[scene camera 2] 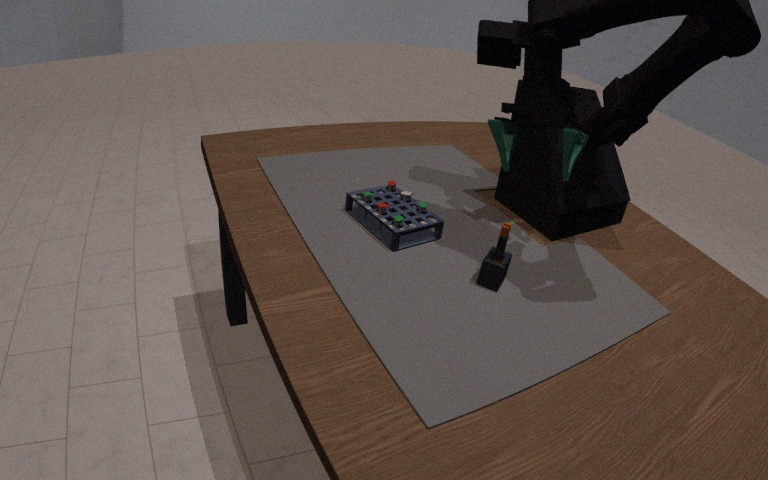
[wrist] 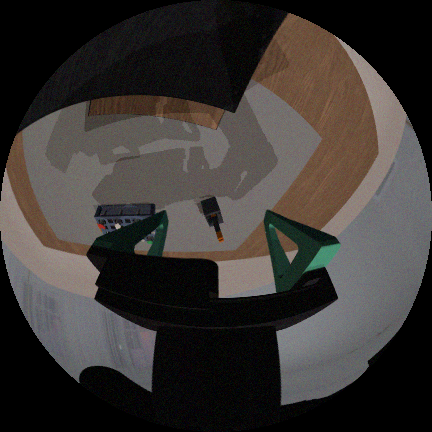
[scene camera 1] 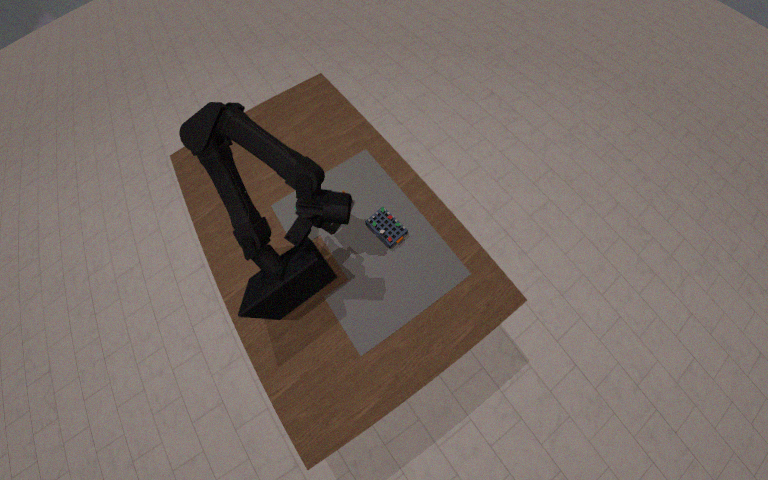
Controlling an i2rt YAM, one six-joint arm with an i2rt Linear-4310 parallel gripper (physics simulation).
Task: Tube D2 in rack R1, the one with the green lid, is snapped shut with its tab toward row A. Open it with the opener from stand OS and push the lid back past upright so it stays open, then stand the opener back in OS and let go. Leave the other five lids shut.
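Pixels of known places: gripper, fingertip midpoint: (scene camera 2: 534, 176) (wrist: 215, 215); arm's base, origin of the base link: (scene camera 1: 277, 271).
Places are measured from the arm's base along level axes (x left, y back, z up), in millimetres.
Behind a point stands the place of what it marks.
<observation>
Rack R1 (scene camera 1: 377, 238) (scene camera 2: 394, 240) @(x 78, y -389, z -134 mm) (wrist: 125, 209) @(x 2, y -332, z -149 mm) is a low blue-grey grid on the mat, holding tubes with three green, two red and one white lid. The lids look shut but are small, and I cannot tell which green one is D2. The opener (scene camera 2: 501, 246) @(x 178, y -291, z -93 mm) (wrist: 217, 231) @(x 166, y -280, z -79 mm), dark with an orange top, stands upright in the black stand OS (scene camera 2: 493, 275) @(x 187, y -298, z -129 mm) (wrist: 210, 205) @(x 160, y -269, z -130 mm). In scene camera 1 the arm hides most of them. My gripper (scene camera 2: 537, 174) @(x 105, y -195, z -31 mm) (wrist: 215, 215) @(x 105, y -195, z -31 mm) is open, its green fingers wide apart and empty, above and away from the opener, on the arm base's side.
A grey mat (scene camera 1: 407, 288) @(x -212, y -313, z -151 mm) (scene camera 2: 396, 339) @(x 242, y -452, z -151 mm) lies on the wooden table (scene camera 1: 362, 407) @(x -451, y -8, z -155 mm) (scene camera 2: 651, 390) @(x 427, y -193, z -155 mm). The black arm base (scene camera 1: 294, 283) @(x -71, y -40, z 38 mm) (scene camera 2: 589, 209) @(x 87, y -19, z -105 mm) stands beside the mat. An orange piece (scene camera 1: 400, 240) @(x -63, y -376, z -129 mm) shows at one end of the rack. The arm's shadow falls across the mat near the stand.
</observation>
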